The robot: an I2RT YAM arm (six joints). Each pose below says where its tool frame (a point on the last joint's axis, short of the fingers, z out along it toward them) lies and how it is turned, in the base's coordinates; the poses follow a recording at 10 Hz.
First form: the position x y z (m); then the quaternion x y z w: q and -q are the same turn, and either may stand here.
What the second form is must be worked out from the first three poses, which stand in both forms.
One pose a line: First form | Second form
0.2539 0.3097 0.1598 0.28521 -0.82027 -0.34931 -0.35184 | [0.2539 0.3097 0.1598], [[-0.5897 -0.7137 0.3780], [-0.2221 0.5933 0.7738], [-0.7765 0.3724 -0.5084]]
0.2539 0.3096 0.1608 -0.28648 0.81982 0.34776 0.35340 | [0.2539 0.3096 0.1608], [[-0.5861 -0.7155 0.3802], [-0.2239 0.5940 0.7727], [-0.7787 0.3677 -0.5083]]
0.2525 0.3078 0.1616 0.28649 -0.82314 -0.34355 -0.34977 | [0.2525 0.3078 0.1616], [[-0.5912 -0.7120 0.3790], [-0.2313 0.5998 0.7660], [-0.7727 0.3652 -0.5193]]
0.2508 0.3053 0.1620 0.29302 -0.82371 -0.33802 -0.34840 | [0.2508 0.3053 0.1620], [[-0.5855 -0.7183 0.3759], [-0.2472 0.5998 0.7610], [-0.7721 0.3527 -0.5287]]
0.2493 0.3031 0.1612 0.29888 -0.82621 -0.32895 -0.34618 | [0.2493 0.3031 0.1612], [[-0.5817 -0.7216 0.3754], [-0.2661 0.6049 0.7505], [-0.7687 0.3366 -0.5439]]
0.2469 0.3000 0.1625 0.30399 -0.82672 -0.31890 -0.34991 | [0.2469 0.3000 0.1625], [[-0.5703 -0.7258 0.3847], [-0.2795 0.6118 0.7400], [-0.7724 0.3145 -0.5517]]
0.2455 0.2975 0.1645 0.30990 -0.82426 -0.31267 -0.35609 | [0.2455 0.2975 0.1645], [[-0.5543 -0.7335 0.3932], [-0.2882 0.6124 0.7361], [-0.7808 0.2947 -0.5509]]
